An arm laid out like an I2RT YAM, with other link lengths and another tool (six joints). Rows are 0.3 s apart.
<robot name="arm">
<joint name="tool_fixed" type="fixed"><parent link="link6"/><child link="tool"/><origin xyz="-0.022 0.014 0.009" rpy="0 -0.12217 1.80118"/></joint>
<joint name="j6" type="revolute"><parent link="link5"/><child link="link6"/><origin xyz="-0.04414 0 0.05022" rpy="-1.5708 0 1.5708"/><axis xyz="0 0 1"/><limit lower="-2.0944" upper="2.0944"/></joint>
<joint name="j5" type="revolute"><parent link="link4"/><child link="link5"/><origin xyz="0.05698 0.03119 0.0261" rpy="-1.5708 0 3.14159"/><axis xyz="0 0 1"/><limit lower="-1.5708" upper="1.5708"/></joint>
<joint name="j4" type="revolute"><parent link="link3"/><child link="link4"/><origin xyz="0.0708 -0.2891 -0.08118" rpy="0 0 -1.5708"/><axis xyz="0 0 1"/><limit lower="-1.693" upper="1.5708"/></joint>
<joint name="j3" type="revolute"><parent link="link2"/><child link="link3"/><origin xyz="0.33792 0 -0.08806" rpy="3.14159 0 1.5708"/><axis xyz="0 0 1"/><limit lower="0" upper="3.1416"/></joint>
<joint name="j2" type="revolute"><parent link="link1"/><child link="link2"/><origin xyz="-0.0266 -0.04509 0.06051" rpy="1.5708 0 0"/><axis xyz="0 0 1"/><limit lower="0" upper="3.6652"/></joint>
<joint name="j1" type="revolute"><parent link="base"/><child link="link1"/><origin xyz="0 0 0.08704" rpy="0 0 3.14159"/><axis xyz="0 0 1"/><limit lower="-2.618" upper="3.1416"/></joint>
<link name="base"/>
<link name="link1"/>
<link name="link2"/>
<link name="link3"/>
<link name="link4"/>
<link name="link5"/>
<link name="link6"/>
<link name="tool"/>
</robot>
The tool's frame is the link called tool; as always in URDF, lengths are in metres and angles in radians.
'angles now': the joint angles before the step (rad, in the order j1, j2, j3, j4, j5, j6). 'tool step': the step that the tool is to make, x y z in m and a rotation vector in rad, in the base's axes. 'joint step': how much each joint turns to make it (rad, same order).
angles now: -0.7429 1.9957 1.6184 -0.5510 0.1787 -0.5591
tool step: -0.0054 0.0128 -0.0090 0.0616 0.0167 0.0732
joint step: 0.0027 -0.0270 -0.0559 -0.0195 -0.0687 -0.0381
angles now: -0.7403 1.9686 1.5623 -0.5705 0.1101 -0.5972
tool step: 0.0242 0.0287 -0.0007 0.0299 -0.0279 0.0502
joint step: 0.0726 0.0001 -0.0002 -0.0019 -0.0214 0.0416
